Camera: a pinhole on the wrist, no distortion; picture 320 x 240 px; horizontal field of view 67.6 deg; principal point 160.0 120.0 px. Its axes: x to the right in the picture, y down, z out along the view. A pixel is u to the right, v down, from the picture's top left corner.
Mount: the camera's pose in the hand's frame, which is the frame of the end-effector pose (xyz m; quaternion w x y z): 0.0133 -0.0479 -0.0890 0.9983 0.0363 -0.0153 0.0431
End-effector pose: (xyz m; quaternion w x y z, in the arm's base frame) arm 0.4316 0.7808 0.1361 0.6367 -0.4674 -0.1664 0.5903
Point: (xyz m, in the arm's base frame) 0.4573 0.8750 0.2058
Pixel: 254 70
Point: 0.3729 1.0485 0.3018
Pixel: 279 65
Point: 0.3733 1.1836 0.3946
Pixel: 298 28
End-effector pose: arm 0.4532 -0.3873 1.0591 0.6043 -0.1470 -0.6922 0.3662
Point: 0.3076 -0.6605 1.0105
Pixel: 23 96
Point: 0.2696 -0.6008 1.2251
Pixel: 166 19
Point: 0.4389 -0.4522 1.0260
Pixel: 26 206
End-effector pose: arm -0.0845 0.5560 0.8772 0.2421 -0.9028 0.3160 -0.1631
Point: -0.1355 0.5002 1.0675
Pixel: behind the camera
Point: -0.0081 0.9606 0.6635
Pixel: 30 69
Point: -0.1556 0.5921 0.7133
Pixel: outside the picture
